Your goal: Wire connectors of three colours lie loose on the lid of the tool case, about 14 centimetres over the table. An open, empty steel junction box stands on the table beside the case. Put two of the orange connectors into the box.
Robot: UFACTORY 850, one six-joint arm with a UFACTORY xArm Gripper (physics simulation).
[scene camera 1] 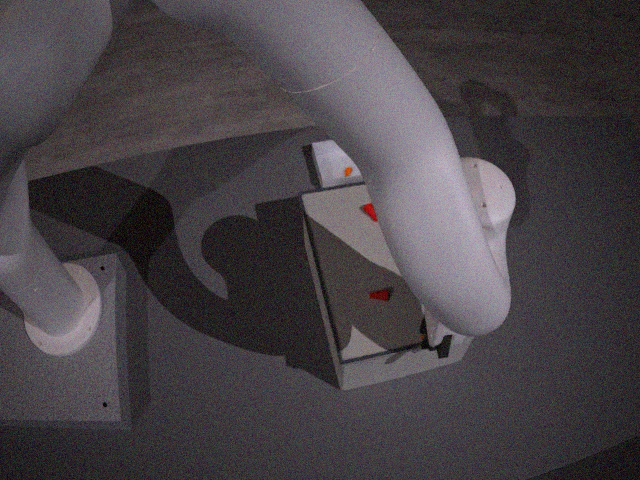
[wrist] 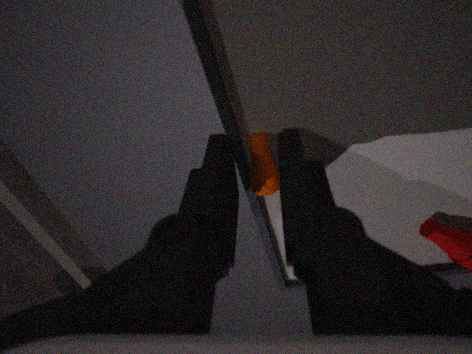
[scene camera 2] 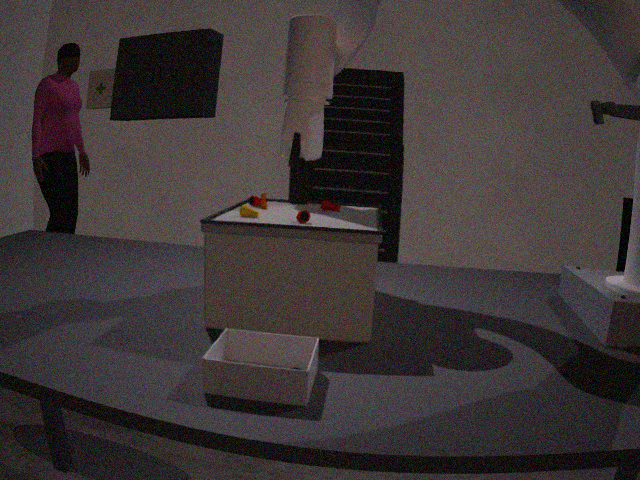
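An orange connector (wrist: 262, 165) (scene camera 1: 423, 337) lies against the lid's dark rim, between my gripper's fingertips. My gripper (wrist: 256, 163) (scene camera 1: 433, 346) is partly open, low at the lid edge. The right finger is beside the connector; a gap with the rim in it shows towards the left finger. In scene camera 2 the fingertips are lost against a dark cabinet. Another orange connector (scene camera 2: 263, 201) stands upright on the lid (scene camera 2: 279, 212) (scene camera 1: 351, 258) (wrist: 350, 75). One orange connector (scene camera 1: 348, 171) is inside the steel box (scene camera 2: 258, 384) (scene camera 1: 330, 176), whose far part the arm hides in scene camera 1.
Red connectors (scene camera 1: 370, 211) (scene camera 1: 379, 295) (scene camera 2: 303, 216) (scene camera 2: 330, 206) (scene camera 2: 255, 201) (wrist: 450, 235) and a yellow one (scene camera 2: 248, 211) lie on the lid. The tool case (scene camera 2: 289, 284) (scene camera 1: 403, 369) stands beside the box. A person (scene camera 2: 56, 118) stands behind the table at left.
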